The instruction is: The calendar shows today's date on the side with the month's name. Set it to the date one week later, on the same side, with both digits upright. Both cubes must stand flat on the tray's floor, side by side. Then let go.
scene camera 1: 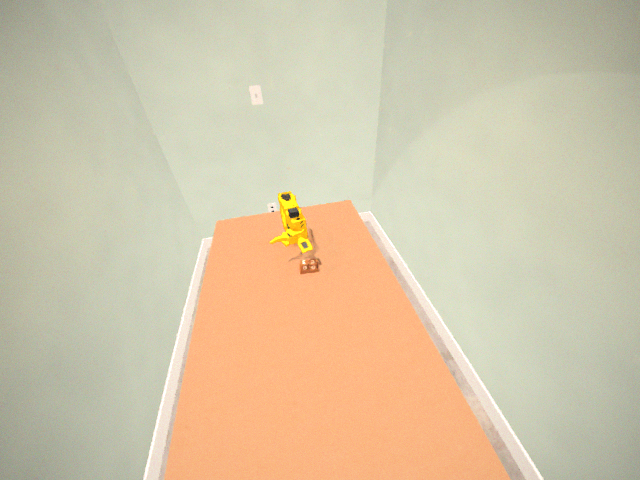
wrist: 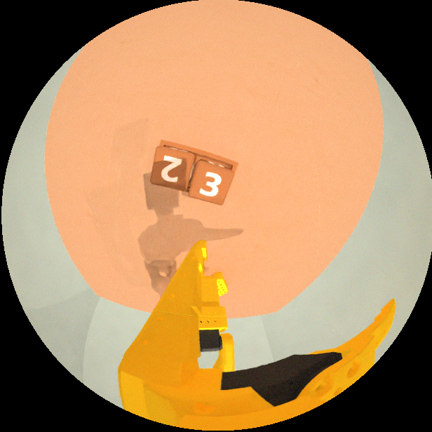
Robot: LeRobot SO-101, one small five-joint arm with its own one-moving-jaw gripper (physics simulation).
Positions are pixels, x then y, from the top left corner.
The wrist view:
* darker cube: 172,167
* lighter cube: 211,181
